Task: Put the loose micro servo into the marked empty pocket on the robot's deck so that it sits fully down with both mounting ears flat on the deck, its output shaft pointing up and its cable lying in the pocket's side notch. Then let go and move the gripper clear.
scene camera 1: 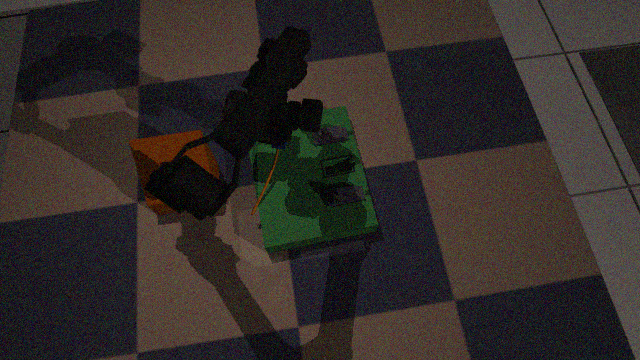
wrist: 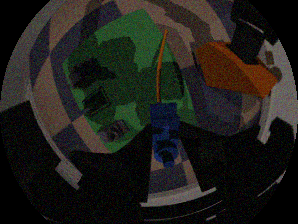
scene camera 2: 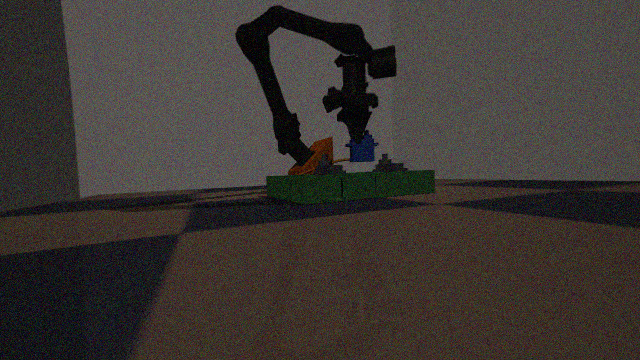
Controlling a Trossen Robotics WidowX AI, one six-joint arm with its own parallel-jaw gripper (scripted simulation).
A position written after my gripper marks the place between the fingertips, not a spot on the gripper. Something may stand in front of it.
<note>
In view: my gripper [scene camera 1: 277,132], a micro servo [scene camera 2: 364,151] and a green deck [scene camera 1: 294,212].
The micro servo also shows in the wrist view [wrist: 163,116]. My gripper is seen too in the wrist view [wrist: 164,126] and in scene camera 2 [scene camera 2: 355,143]. The green deck shows as well in the wrist view [wrist: 126,51].
</note>
